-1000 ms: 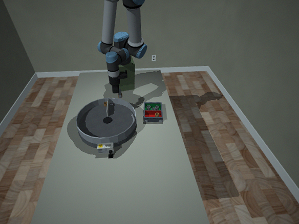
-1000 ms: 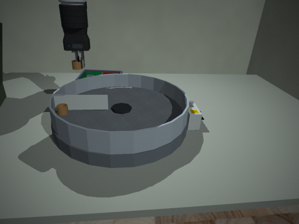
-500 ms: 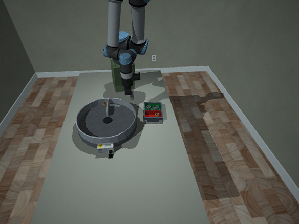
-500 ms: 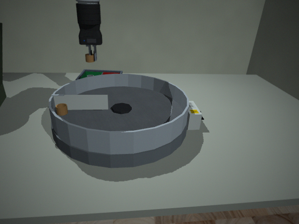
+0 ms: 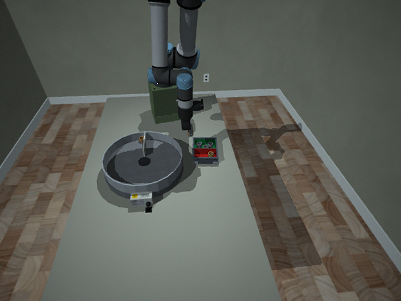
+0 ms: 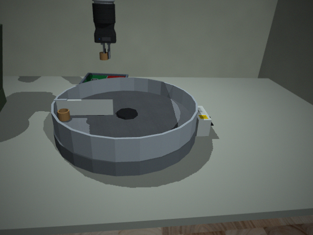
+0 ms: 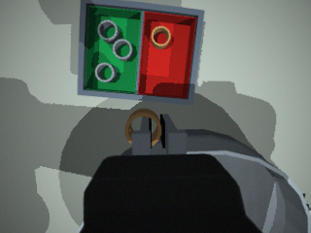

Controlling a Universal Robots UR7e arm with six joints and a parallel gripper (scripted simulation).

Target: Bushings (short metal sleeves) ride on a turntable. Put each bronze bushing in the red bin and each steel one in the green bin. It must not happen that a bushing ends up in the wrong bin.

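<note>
My hand is 15 cm above the bin, 9 cm to the right of it and 2 cm past it. From my hand the other things lie so: turntable 26 cm to the right, 13 cm below, 7 cm ahead.
</note>
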